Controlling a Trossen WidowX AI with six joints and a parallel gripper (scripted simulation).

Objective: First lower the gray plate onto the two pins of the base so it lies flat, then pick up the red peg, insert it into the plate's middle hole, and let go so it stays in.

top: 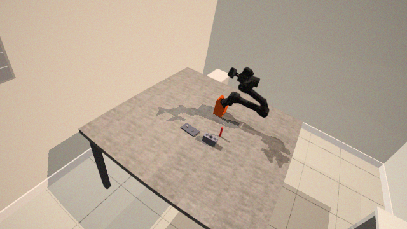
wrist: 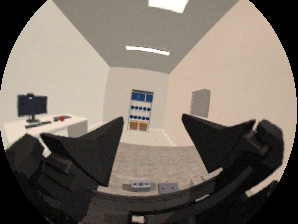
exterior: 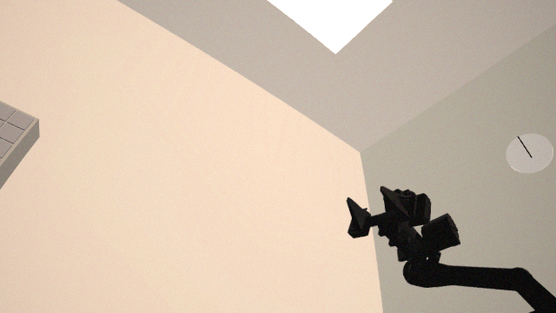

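Now: gripper tip 40 cm above the gray plate, 16 cm short of it and 3 cm to the left of it. Also, from my gripper tip: red peg: 40 cm below, 6 cm ahead, 1 cm to the left; pin base: 43 cm below, 20 cm to the right, 13 cm ahead.
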